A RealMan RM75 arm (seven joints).
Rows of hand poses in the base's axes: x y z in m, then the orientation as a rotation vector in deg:
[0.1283, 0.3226, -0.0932, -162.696, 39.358, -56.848]
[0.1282, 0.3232, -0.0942, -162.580, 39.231, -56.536]
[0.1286, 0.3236, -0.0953, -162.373, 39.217, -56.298]
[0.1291, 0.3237, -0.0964, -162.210, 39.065, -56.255]
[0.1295, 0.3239, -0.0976, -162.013, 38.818, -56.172]
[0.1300, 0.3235, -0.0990, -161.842, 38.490, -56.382]
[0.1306, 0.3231, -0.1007, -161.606, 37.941, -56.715]
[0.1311, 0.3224, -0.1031, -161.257, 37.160, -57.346]
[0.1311, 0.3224, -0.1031, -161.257, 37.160, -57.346]
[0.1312, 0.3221, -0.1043, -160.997, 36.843, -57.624]
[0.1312, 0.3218, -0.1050, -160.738, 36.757, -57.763]
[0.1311, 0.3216, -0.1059, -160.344, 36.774, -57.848]
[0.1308, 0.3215, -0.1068, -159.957, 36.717, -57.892]
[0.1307, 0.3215, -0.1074, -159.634, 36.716, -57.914]
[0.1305, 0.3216, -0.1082, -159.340, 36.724, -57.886]
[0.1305, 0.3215, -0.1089, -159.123, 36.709, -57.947]
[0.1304, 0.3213, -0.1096, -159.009, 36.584, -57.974]
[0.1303, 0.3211, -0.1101, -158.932, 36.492, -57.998]
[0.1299, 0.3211, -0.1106, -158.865, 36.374, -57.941]
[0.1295, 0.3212, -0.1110, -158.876, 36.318, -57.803]
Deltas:
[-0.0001, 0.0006, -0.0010, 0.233, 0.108, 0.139]
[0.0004, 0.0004, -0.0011, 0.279, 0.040, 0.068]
[0.0005, 0.0001, -0.0011, 0.156, -0.054, 0.130]
[0.0004, 0.0002, -0.0012, 0.202, -0.054, 0.204]
[0.0005, -0.0004, -0.0014, 0.052, -0.204, 0.218]
[0.0006, -0.0004, -0.0017, 0.050, -0.312, 0.360]
[0.0005, -0.0007, -0.0024, 0.009, -0.534, 0.493]
[0.0000, 0.0000, 0.0000, 0.000, 0.000, 0.000]
[0.0001, -0.0003, -0.0012, 0.093, -0.276, 0.216]
[0.0000, -0.0003, -0.0007, 0.158, -0.185, 0.079]
[-0.0001, -0.0002, -0.0009, 0.299, -0.204, 0.039]
[-0.0003, -0.0001, -0.0009, 0.308, -0.185, 0.093]
[-0.0001, 0.0000, -0.0006, 0.265, -0.143, 0.048]
[-0.0002, 0.0001, -0.0008, 0.262, -0.104, 0.044]
[0.0000, -0.0001, -0.0007, 0.157, -0.122, 0.035]
[-0.0001, -0.0002, -0.0007, 0.081, -0.071, 0.098]
[-0.0001, -0.0002, -0.0005, 0.052, -0.052, 0.070]
[-0.0004, 0.0000, -0.0005, 0.077, -0.006, 0.098]
[-0.0004, 0.0001, -0.0004, 0.048, 0.074, 0.056]

